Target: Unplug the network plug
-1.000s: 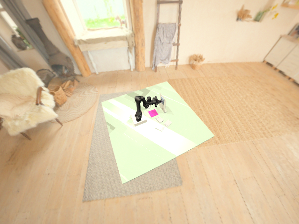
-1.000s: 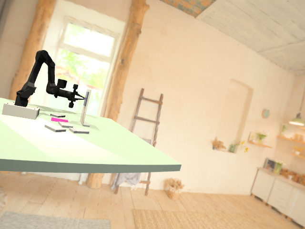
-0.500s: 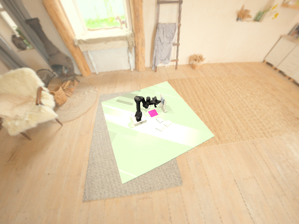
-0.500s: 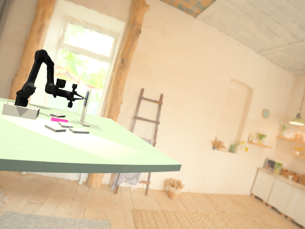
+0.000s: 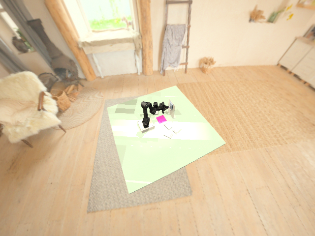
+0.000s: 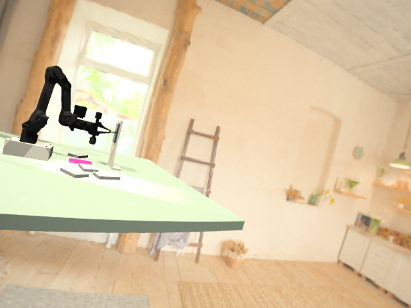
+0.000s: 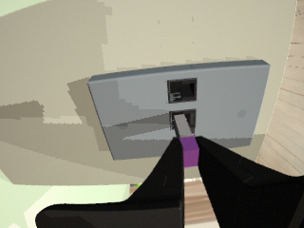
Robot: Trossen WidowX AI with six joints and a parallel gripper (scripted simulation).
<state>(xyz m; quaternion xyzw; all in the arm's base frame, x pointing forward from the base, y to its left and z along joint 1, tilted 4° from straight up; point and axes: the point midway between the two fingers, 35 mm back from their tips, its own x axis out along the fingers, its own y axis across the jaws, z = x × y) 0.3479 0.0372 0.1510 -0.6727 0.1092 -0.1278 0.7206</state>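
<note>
The magenta marked square is 120 mm behind my gripper tip and 200 mm below it. From my gripper tip the other things lie so: upright panel (40 mm ahead, 70 mm below); plug (10 mm ahead).
</note>
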